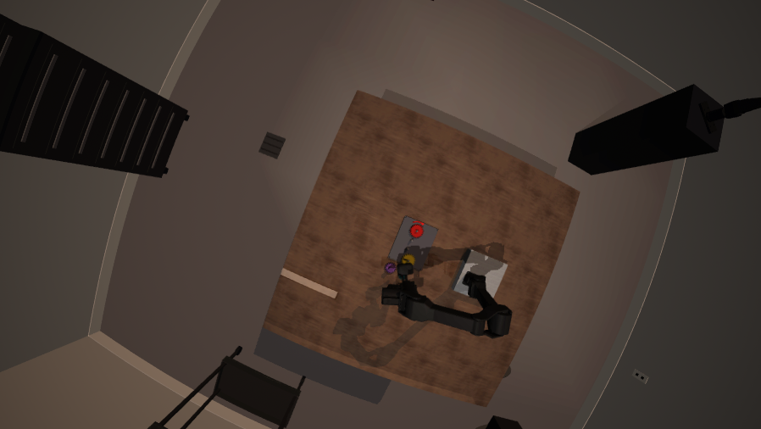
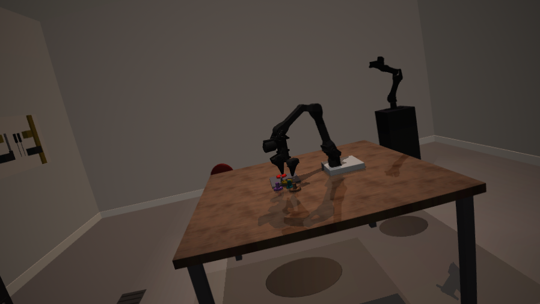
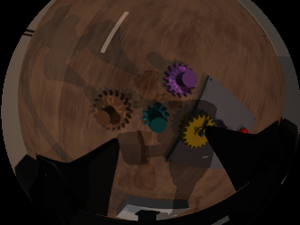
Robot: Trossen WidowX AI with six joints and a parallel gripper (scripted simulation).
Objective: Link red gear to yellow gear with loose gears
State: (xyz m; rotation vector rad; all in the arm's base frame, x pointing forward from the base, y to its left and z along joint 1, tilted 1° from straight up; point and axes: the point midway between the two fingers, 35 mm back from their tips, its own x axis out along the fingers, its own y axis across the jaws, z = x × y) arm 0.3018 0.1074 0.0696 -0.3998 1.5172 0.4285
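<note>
Right now the teal gear is 60 mm below my gripper tip. Also, from my gripper tip: purple gear: 70 mm ahead, 60 mm below, 10 mm to the right; yellow gear: 80 mm to the right, 60 mm below, 10 mm ahead; brown gear: 70 mm to the left, 60 mm below, 20 mm behind.
</note>
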